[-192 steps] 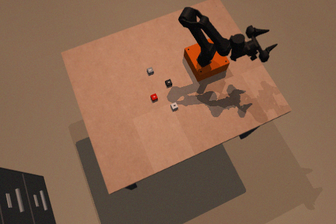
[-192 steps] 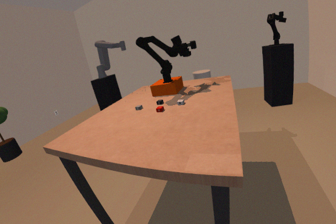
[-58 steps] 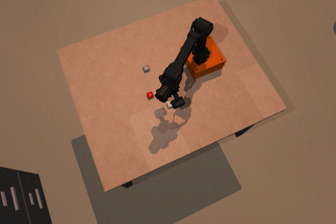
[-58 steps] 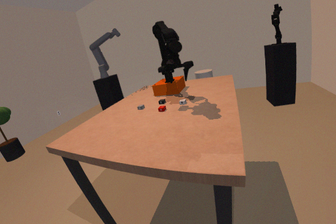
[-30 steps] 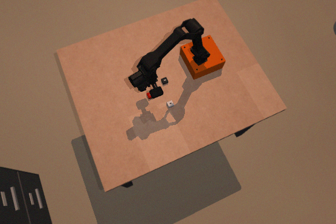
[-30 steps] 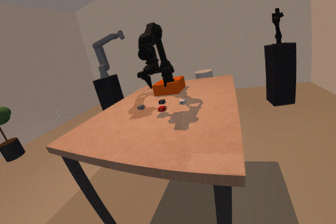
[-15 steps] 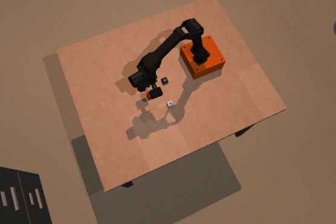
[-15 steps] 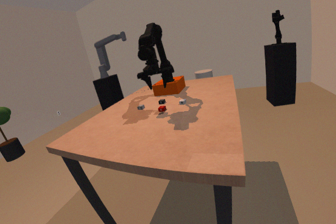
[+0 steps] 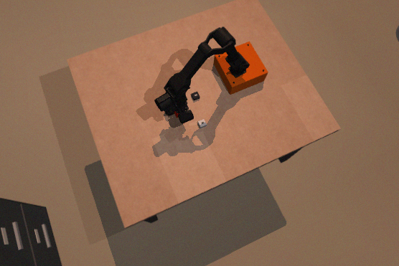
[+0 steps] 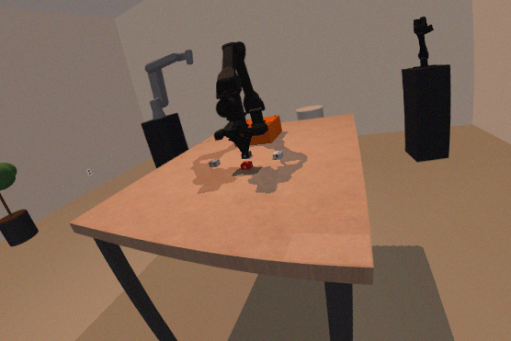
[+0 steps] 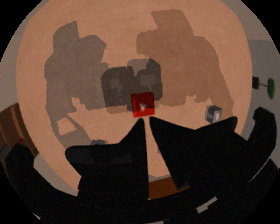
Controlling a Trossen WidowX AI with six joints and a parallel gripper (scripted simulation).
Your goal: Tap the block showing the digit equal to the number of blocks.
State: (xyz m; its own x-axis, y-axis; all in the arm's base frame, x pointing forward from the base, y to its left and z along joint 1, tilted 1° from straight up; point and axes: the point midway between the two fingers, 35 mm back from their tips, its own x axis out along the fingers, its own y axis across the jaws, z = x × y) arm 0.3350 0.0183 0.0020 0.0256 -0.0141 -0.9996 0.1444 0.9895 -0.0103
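The red block lies 40 mm below my gripper tip and 10 mm ahead of it. Round my gripper tip: white block (100 mm to the left, 60 mm behind, 40 mm below); black block (110 mm behind, 40 mm to the right, 40 mm below); grey block (160 mm to the right, 60 mm behind, 40 mm below).
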